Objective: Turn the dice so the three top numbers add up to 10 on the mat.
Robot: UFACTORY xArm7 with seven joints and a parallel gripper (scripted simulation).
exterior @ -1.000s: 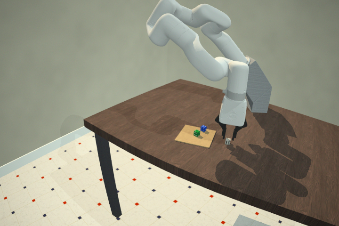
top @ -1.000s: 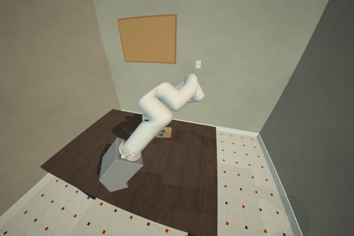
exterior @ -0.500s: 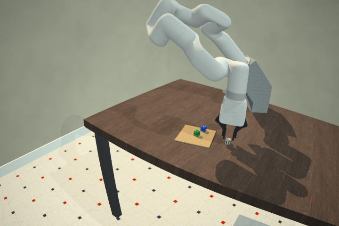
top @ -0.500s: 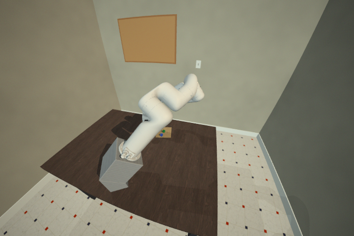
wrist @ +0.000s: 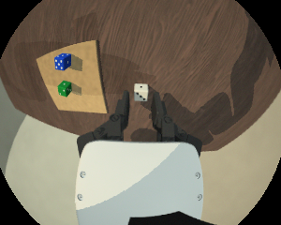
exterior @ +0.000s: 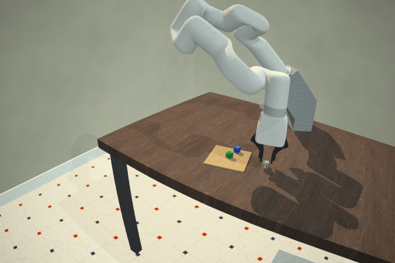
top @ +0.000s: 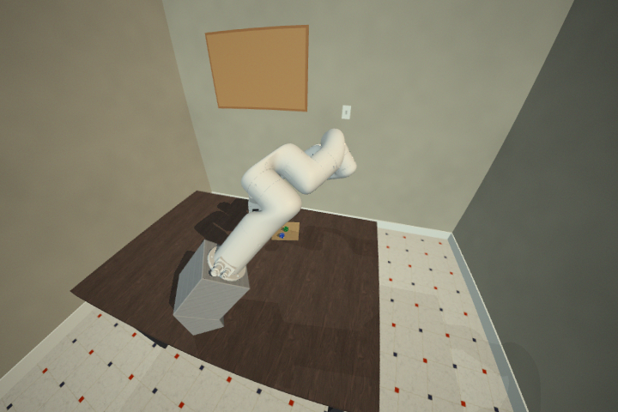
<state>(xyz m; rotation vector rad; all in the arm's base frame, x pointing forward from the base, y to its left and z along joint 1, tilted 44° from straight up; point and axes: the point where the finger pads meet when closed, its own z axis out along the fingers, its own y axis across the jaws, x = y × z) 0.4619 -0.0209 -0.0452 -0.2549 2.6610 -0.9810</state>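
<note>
My gripper is now 4 cm above the white die. Round my hand: green die: 1 cm behind, 14 cm to the right, 3 cm below; tan mat: 1 cm behind, 14 cm to the right, 4 cm below; blue die: 6 cm behind, 12 cm to the right, 3 cm below.
</note>
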